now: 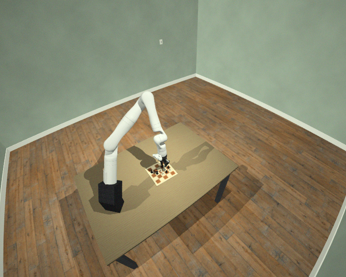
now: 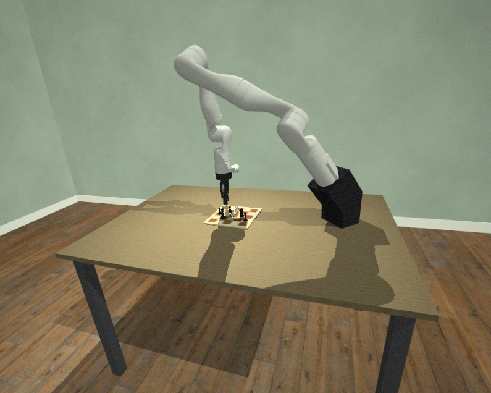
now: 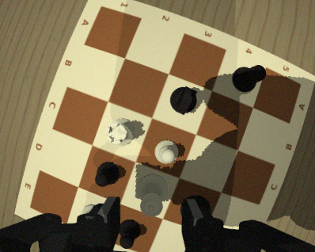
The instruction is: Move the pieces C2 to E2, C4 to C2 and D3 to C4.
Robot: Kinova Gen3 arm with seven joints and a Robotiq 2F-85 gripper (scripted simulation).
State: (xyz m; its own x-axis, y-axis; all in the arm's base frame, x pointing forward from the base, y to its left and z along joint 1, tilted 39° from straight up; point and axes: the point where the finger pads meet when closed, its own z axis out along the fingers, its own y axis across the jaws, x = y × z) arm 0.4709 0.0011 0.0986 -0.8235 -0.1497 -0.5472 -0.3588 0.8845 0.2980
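Now: the chessboard 40 mm behind my hand and 80 mm below it. Also, from my hand: black knight (70 mm behind, 10 mm to the right, 60 mm below).
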